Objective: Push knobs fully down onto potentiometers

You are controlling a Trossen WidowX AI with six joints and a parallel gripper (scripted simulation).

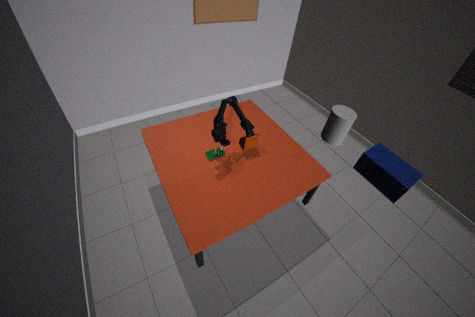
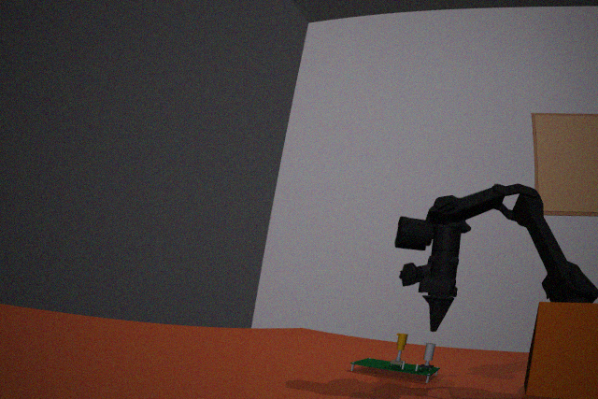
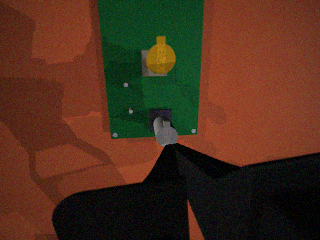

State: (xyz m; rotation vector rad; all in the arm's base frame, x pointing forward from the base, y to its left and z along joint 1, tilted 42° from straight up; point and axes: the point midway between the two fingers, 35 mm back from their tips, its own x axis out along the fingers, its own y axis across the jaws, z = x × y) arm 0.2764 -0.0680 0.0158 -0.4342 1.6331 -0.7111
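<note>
My gripper tip is now 4 cm above the grey knob. Also, from my gripper tip: yellow knob (6 cm ahead, 2 cm below, 1 cm to the right).
</note>
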